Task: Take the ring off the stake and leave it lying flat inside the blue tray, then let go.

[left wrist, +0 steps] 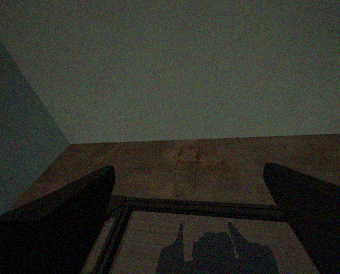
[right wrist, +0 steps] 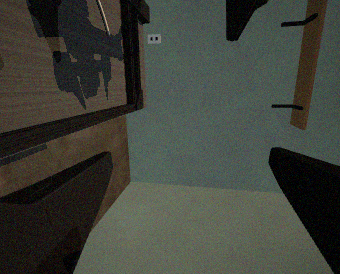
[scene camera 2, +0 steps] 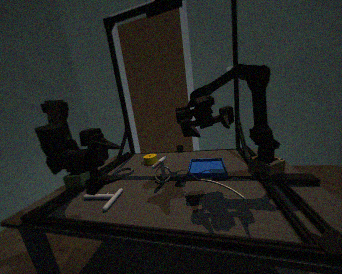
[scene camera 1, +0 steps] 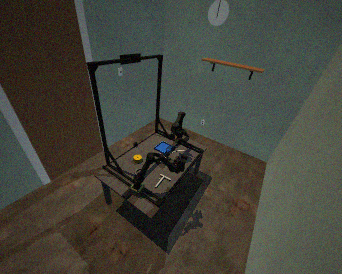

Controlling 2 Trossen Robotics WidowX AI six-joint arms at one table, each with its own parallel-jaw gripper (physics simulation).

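Seen in the pictures: left gripper, between the fingertips: (left wrist: 188, 171) (right wrist: 232, 40) (scene camera 2: 214, 131) (scene camera 1: 188, 139); right gripper, between the fingertips: (right wrist: 190, 157) (scene camera 2: 121, 163) (scene camera 1: 185, 159); left arm's base, origin of its link: (scene camera 2: 265, 159); right arm's base, origin of its link: (scene camera 2: 78, 172) (scene camera 1: 137, 186).
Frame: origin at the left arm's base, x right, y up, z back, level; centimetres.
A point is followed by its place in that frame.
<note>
In scene camera 2 a short stake (scene camera 2: 159, 162) {x 21.1, y 3.3, z -44.5 cm} with a pale bar at its top stands mid-table. A thin grey loop, seemingly the ring (scene camera 2: 155, 175) {x 23.5, y -4.0, z -47.1 cm}, is at it; exactly how they meet is too dim to tell. The blue tray (scene camera 1: 163, 147) {x 21.0, y -6.6, z -17.7 cm} (scene camera 2: 209, 166) {x 20.3, y -6.6, z -16.5 cm} lies to the right of them in that view; no ring shows in it. My left gripper (scene camera 2: 209, 126) {x -6.4, y 19.5, z -32.4 cm} (left wrist: 188, 171) {x -6.4, y 19.5, z -32.4 cm} is open and empty, high above the table. My right gripper (scene camera 2: 106, 165) (right wrist: 190, 157) {x -0.5, y 14.8, z -60.3 cm} is open and empty, raised at the left of scene camera 2, away from the stake.
A yellow roll (scene camera 1: 137, 158) {x 50.6, y -2.2, z -45.7 cm} (scene camera 2: 150, 159) {x 46.3, y -3.3, z -44.5 cm} stands behind the stake. A white T-shaped piece (scene camera 1: 162, 180) {x 22.3, y -5.7, z -72.4 cm} (scene camera 2: 112, 199) {x 16.9, y -5.5, z -67.7 cm} lies near the right arm. A pale curved cord (scene camera 2: 225, 186) {x 1.4, y -6.9, z -22.5 cm} (right wrist: 103, 17) {x -4.6, y -6.9, z -22.2 cm} lies in front of the tray. A black frame (scene camera 1: 159, 95) {x 30.6, y 50.6, z 16.0 cm} (scene camera 2: 116, 70) {x 79.2, y 62.3, z -53.3 cm} rises over the table.
</note>
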